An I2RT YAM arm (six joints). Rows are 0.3 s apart.
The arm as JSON. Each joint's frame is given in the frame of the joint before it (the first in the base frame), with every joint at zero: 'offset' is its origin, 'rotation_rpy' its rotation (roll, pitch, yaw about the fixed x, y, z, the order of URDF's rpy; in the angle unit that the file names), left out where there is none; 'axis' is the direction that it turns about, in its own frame. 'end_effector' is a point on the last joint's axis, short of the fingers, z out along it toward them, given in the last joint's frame.
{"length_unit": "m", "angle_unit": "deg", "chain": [
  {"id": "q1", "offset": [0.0, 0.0, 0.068], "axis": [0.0, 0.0, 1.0]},
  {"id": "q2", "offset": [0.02, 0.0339, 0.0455], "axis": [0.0, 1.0, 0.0]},
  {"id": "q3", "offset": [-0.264, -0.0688, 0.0], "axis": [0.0, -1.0, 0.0]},
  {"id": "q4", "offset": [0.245, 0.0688, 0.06], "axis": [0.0, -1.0, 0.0]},
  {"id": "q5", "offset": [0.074, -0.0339, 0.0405], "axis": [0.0, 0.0, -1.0]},
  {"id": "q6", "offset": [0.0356, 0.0, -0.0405], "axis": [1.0, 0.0, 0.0]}
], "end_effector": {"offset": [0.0, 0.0, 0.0], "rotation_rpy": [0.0, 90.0, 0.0]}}
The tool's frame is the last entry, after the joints.
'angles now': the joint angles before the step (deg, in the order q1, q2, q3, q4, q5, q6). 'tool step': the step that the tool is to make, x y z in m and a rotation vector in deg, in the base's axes. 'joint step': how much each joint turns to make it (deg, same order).
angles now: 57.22 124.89 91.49 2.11 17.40 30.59
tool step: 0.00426 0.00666 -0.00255 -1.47 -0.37 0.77
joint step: 0.00 1.93 2.82 -1.50 -0.08 -1.41
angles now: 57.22 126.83 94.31 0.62 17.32 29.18
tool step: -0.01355 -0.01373 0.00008 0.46 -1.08 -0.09
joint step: 0.52 -4.04 -7.03 4.03 0.87 -0.26
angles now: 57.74 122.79 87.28 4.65 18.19 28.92
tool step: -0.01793 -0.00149 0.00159 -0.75 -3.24 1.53
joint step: 1.85 -2.38 -4.22 3.78 1.85 -2.73
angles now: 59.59 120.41 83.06 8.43 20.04 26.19
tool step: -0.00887 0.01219 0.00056 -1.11 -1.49 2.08
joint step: 1.67 1.14 1.75 -0.17 0.53 -1.93
